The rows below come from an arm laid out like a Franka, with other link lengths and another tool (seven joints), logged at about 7 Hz.
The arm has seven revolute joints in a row. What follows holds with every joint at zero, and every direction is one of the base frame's. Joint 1 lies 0.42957 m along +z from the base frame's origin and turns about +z. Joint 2 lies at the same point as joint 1 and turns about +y. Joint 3 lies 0.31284 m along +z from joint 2 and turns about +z. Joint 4 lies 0.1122 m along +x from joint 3 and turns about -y. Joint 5 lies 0.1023 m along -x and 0.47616 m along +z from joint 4 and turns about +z. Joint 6 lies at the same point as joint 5 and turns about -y. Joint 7 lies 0.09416 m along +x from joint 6 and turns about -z. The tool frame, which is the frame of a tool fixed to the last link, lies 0.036 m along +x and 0.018 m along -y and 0.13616 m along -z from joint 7; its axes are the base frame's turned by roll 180, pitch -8.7 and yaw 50.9 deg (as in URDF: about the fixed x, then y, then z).
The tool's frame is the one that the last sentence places.
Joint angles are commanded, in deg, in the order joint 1, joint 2, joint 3, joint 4, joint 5, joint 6, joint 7. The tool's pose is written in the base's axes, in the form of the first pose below.
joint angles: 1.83, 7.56, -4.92, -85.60, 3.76, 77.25, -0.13
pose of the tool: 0.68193 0.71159 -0.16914 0.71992; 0.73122 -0.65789 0.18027 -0.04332; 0.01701 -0.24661 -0.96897 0.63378; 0 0 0 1
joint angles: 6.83, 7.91, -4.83, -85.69, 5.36, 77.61, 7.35
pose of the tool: 0.70968 0.68320 -0.17206 0.72048; 0.70452 -0.68677 0.17891 0.02067; 0.00406 -0.24818 -0.96870 0.62919; 0 0 0 1
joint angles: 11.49, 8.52, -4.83, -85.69, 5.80, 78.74, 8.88
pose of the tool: 0.67093 0.72064 -0.17476 0.72110; 0.74147 -0.64920 0.16957 0.08004; 0.00875 -0.24335 -0.96990 0.62322; 0 0 0 1
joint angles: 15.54, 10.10, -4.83, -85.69, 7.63, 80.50, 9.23
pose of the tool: 0.62616 0.75696 -0.18690 0.72253; 0.77916 -0.59869 0.18568 0.13750; 0.02866 -0.26190 -0.96467 0.60558; 0 0 0 1
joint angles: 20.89, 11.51, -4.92, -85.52, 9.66, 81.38, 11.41
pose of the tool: 0.58732 0.78111 -0.21193 0.71149; 0.80863 -0.55529 0.19434 0.20920; 0.03412 -0.28552 -0.95777 0.59044; 0 0 0 1
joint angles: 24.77, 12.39, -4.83, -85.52, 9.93, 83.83, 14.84
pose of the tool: 0.58250 0.78961 -0.19290 0.70328; 0.81179 -0.55310 0.18729 0.25903; 0.04119 -0.26569 -0.96318 0.58273; 0 0 0 1
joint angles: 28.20, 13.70, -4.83, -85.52, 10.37, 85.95, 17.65
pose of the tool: 0.57735 0.79499 -0.18618 0.69410; 0.81538 -0.54946 0.18235 0.30319; 0.04267 -0.25708 -0.96545 0.56883; 0 0 0 1
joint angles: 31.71, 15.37, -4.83, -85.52, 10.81, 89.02, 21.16
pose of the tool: 0.58281 0.79490 -0.16872 0.68421; 0.81107 -0.55624 0.18100 0.34872; 0.05003 -0.24233 -0.96890 0.55146; 0 0 0 1
